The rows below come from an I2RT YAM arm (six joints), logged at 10 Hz.
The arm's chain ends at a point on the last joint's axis. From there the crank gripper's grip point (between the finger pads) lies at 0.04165 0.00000 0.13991 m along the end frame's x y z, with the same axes.
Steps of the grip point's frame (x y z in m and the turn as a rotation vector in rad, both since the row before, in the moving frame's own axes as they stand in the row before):
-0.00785, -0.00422, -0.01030, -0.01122, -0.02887, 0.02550
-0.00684, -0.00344, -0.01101, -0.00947, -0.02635, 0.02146
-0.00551, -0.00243, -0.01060, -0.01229, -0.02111, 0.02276
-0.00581, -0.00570, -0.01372, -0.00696, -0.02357, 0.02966
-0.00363, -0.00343, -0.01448, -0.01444, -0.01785, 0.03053
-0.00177, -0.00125, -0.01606, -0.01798, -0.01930, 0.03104
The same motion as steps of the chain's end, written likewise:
-0.00376, -0.00681, -0.01143, -0.01122, -0.02887, 0.02550
-0.00312, -0.00562, -0.01205, -0.00947, -0.02635, 0.02146
-0.00252, -0.00507, -0.01143, -0.01229, -0.02111, 0.02276
-0.00247, -0.00786, -0.01465, -0.00696, -0.02357, 0.02966
-0.00108, -0.00669, -0.01518, -0.01444, -0.01785, 0.03053
0.00100, -0.00502, -0.01680, -0.01798, -0.01930, 0.03104

